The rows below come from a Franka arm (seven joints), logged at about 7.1 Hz.
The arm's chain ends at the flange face. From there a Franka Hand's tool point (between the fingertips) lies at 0.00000 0.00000 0.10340 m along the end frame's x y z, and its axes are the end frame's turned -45 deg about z.
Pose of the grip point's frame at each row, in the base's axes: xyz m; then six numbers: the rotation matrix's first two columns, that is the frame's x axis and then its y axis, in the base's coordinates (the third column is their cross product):
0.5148 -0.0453 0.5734 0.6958 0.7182 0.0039 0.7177 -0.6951 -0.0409
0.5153 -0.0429 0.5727 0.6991 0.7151 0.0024 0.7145 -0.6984 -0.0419
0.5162 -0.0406 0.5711 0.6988 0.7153 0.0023 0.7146 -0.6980 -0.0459
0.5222 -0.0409 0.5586 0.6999 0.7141 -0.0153 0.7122 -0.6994 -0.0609
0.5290 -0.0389 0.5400 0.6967 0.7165 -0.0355 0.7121 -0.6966 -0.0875
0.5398 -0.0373 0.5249 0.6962 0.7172 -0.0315 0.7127 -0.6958 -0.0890
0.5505 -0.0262 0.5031 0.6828 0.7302 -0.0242 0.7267 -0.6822 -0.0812
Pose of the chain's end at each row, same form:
0.5176 -0.0485 0.6767 0.9995 0.0163 -0.0262 0.0155 -0.9994 -0.0317
0.5182 -0.0461 0.6760 0.9996 0.0118 -0.0279 0.0109 -0.9995 -0.0313
0.5194 -0.0441 0.6744 0.9994 0.0122 -0.0308 0.0112 -0.9994 -0.0341
0.5278 -0.0442 0.6618 0.9985 0.0104 -0.0539 0.0087 -0.9995 -0.0322
0.5380 -0.0426 0.6429 0.9962 0.0141 -0.0870 0.0109 -0.9992 -0.0368
0.5487 -0.0414 0.6278 0.9962 0.0151 -0.0852 0.0117 -0.9991 -0.0407
0.5583 -0.0301 0.6061 0.9967 0.0339 -0.0745 0.0310 -0.9987 -0.0403

